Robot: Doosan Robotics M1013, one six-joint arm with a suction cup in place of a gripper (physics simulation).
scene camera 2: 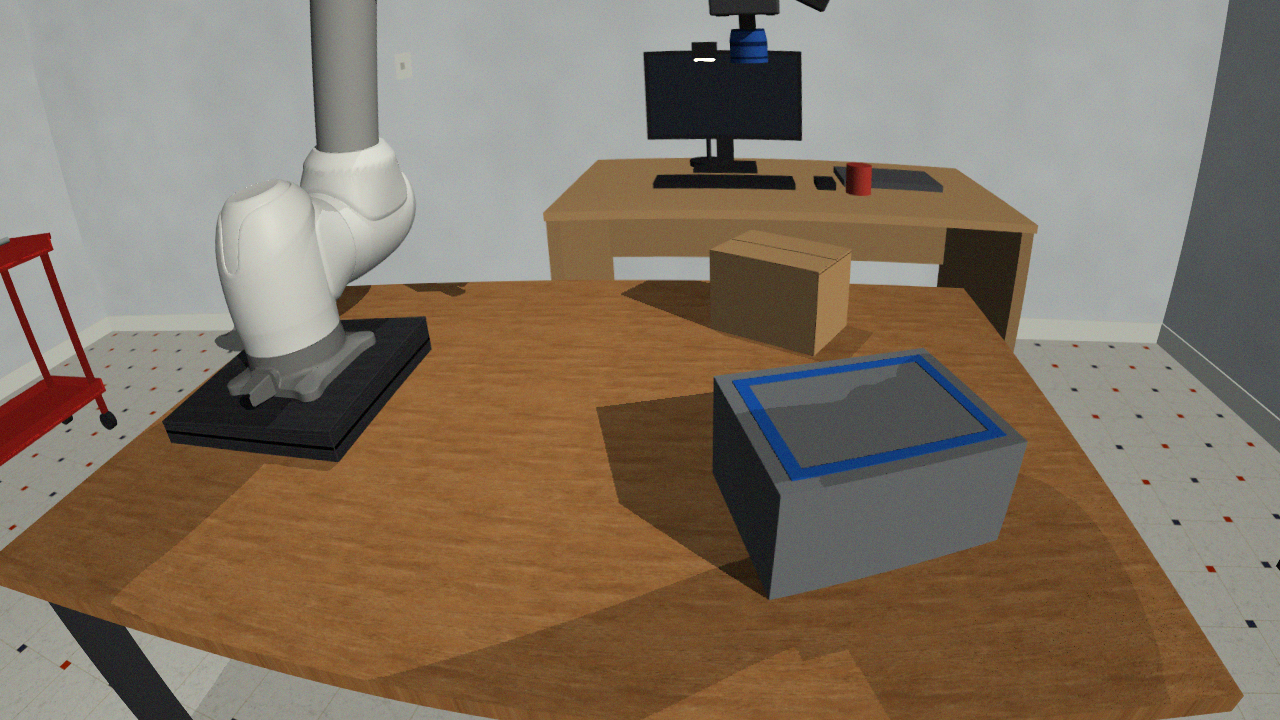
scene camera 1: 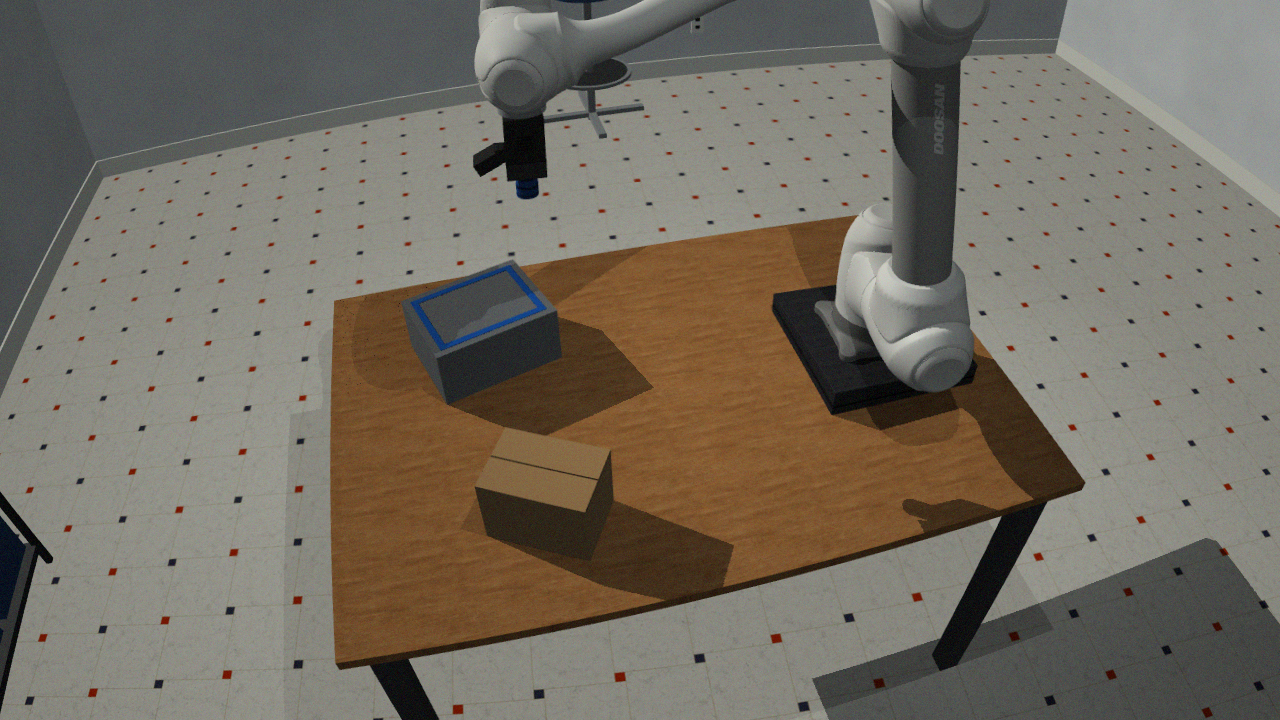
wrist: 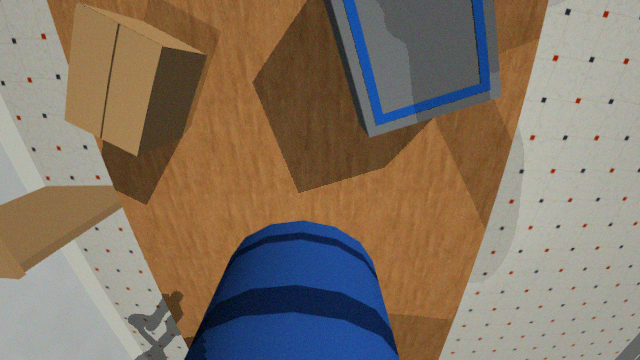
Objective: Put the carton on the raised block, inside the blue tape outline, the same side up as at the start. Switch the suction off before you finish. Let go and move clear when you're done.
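Pixels of known places: hand, tool point: (scene camera 2: 749, 61) (scene camera 1: 527, 193) (wrist: 301, 280); arm's base, link origin: (scene camera 2: 302, 366).
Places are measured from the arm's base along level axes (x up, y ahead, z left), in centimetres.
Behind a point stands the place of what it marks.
Observation:
A brown carton (scene camera 1: 544, 492) {x 8.2, y 67.3, z 35.8 cm} (scene camera 2: 780, 291) {x 4.0, y 67.0, z 23.7 cm} (wrist: 132, 82) {x 8.2, y 67.6, z 26.7 cm} stands upright on the table, its seamed flap face up. It is apart from the grey raised block (scene camera 1: 503, 362) {x -0.1, y 72.2, z -3.9 cm} (scene camera 2: 895, 523) {x 1.3, y 78.9, z -22.8 cm} (wrist: 372, 129) {x 7.2, y 62.1, z -8.8 cm}. The blue tape outline (scene camera 1: 487, 328) {x 7.3, y 74.3, z -5.7 cm} (scene camera 2: 895, 453) {x 7.3, y 78.1, z -20.6 cm} (wrist: 425, 107) {x 7.3, y 65.9, z -16.1 cm} lies on the block's top, and the surface inside it is bare. My gripper, a blue suction cup (scene camera 1: 527, 192) (scene camera 2: 749, 59) (wrist: 302, 225), hangs high above the table with nothing on it, so it is open. It is well above both the block and the carton.
The wooden table (scene camera 1: 698, 429) {x -4.8, y 38.5, z 15.6 cm} (scene camera 2: 501, 501) {x -4.8, y 39.5, z -17.2 cm} (wrist: 225, 200) {x -4.8, y 41.3, z 20.9 cm} bears the arm's black base plate (scene camera 1: 805, 358) {x -2.5, y 14.4, z 3.4 cm} (scene camera 2: 250, 440) {x -2.8, y 1.5, z -15.9 cm}. A desk (scene camera 2: 626, 201) with a monitor (scene camera 2: 722, 94) and a red mug (scene camera 2: 858, 179) stands behind the table in scene camera 2. A red cart (scene camera 2: 53, 389) stands at the left.

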